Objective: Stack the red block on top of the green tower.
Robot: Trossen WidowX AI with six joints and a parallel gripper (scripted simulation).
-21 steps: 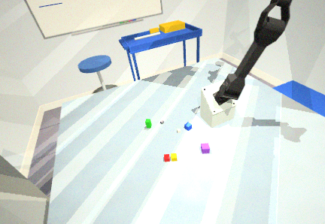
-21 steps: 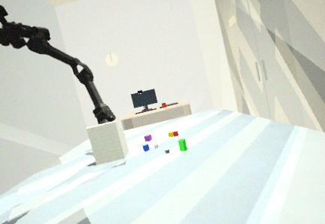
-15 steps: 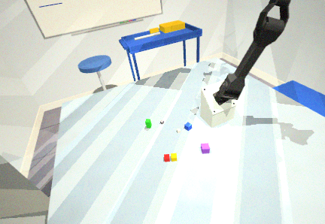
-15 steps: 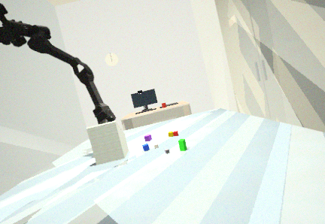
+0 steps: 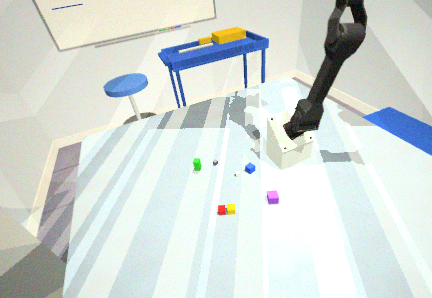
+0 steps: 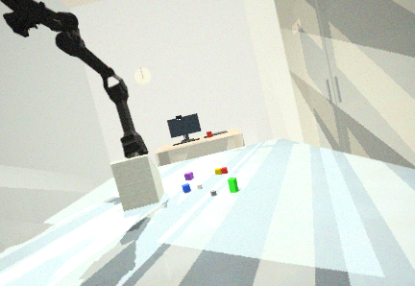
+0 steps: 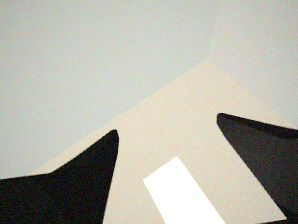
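Now: the red block 62 cm ahead of my gripper tip, 19 cm to the left of it and 81 cm below it. Also, from my gripper tip: purple block (45 cm ahead, 25 cm to the left, 81 cm below); then blue block (43 cm ahead, 9 cm to the left, 81 cm below); then small grey cube (52 cm ahead, 3 cm to the right, 82 cm below).
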